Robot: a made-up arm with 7 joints. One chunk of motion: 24 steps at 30 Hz.
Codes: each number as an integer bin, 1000 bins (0 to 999) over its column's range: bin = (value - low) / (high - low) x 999, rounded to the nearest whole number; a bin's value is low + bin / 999 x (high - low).
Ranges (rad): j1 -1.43..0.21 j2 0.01..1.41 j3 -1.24..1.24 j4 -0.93..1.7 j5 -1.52..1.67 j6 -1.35..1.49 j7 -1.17..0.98
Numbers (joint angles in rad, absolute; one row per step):
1: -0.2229 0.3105 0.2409 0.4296 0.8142 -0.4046 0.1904
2: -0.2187 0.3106 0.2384 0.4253 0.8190 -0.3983 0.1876
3: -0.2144 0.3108 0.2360 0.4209 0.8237 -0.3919 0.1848
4: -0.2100 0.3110 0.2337 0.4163 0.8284 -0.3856 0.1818
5: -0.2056 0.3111 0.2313 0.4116 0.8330 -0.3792 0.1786
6: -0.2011 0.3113 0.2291 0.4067 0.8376 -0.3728 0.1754
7: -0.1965 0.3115 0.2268 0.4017 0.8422 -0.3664 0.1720
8: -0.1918 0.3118 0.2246 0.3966 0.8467 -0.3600 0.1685
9: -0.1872 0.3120 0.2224 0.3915 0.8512 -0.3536 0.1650
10: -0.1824 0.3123 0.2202 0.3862 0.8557 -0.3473 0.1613
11: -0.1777 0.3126 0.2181 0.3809 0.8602 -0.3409 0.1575
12: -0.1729 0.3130 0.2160 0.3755 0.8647 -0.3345 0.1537
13: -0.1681 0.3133 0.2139 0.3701 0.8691 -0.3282 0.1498
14: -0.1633 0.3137 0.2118 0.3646 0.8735 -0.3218 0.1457
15: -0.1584 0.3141 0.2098 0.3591 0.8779 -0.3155 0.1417
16: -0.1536 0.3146 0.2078 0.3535 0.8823 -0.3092 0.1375
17: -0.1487 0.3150 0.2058 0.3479 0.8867 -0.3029 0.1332
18: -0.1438 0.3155 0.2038 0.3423 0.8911 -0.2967 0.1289
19: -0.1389 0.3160 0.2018 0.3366 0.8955 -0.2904 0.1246
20: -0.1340 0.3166 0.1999 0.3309 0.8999 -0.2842 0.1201
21: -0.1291 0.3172 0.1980 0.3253 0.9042 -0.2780 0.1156
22: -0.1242 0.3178 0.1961 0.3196 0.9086 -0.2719 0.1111
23: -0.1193 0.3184 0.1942 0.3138 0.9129 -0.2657 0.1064
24: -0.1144 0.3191 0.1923 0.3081 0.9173 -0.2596 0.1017
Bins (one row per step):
1: 735 214 597 516 731 333 632
2: 738 214 596 515 732 335 631
3: 740 215 595 513 734 337 630
4: 743 215 594 511 735 339 628
5: 746 215 593 510 737 341 627
6: 749 215 592 508 738 344 625
7: 751 215 591 506 740 346 624
8: 754 215 590 504 741 348 622
9: 757 215 589 502 743 350 620
10: 760 216 588 500 744 353 619
11: 763 216 587 498 745 355 617
12: 766 216 587 496 747 357 615
13: 769 216 586 494 748 359 613
14: 772 217 585 492 750 362 611
15: 775 217 584 490 751 364 609
16: 778 217 583 488 752 366 608
17: 780 218 582 485 754 368 606
18: 783 218 582 483 755 371 604
19: 786 218 581 481 756 373 602
20: 789 219 580 479 758 375 599
21: 792 219 579 477 759 377 597
22: 795 220 578 475 761 379 595
23: 798 220 578 472 762 381 593
24: 801 221 577 470 763 384 591

